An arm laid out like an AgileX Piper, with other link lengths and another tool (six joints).
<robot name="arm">
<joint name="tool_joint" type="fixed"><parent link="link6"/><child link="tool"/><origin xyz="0.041 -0.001 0.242" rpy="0 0.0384 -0.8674"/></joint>
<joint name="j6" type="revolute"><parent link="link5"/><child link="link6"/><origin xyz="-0.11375 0 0" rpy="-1.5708 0 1.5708"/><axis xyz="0 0 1"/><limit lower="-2.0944" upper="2.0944"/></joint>
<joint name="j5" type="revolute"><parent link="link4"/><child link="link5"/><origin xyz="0 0 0" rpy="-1.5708 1.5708 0"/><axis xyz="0 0 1"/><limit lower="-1.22" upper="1.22"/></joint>
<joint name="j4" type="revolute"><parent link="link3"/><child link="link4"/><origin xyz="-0.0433 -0.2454 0" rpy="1.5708 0 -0.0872"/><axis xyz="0 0 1"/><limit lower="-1.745" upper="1.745"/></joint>
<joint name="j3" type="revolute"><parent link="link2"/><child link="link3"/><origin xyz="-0.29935 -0.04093 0" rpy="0 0 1.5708"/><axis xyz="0 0 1"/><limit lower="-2.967" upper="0"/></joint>
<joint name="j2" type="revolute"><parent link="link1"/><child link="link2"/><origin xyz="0 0 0" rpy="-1.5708 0 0"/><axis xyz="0 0 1"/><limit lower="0" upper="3.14"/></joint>
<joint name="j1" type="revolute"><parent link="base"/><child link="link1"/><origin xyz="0 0 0.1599"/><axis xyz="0 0 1"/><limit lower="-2.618" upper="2.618"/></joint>
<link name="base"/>
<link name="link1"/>
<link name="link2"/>
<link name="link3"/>
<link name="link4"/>
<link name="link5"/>
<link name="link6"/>
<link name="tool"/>
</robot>
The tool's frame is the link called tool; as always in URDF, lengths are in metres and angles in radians.
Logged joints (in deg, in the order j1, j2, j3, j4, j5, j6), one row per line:
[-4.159, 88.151, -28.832, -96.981, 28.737, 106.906]
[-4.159, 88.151, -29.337, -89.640, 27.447, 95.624]
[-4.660, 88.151, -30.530, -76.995, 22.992, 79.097]
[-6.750, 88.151, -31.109, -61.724, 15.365, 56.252]
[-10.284, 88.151, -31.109, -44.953, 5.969, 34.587]
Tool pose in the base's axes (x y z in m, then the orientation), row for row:
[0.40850, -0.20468, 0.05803, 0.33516, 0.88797, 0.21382, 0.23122]
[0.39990, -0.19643, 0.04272, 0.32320, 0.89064, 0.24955, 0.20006]
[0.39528, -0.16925, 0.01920, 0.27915, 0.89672, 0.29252, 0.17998]
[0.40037, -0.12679, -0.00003, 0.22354, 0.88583, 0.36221, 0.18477]
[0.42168, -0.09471, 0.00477, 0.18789, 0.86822, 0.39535, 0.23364]
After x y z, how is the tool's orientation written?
As a quaternion, w x y z.
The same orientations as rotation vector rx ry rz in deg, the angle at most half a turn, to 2 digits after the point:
[132.73, 31.96, 34.56]
[133.91, 37.52, 30.08]
[137.82, 44.96, 27.66]
[140.11, 57.29, 29.22]
[139.97, 63.74, 37.67]

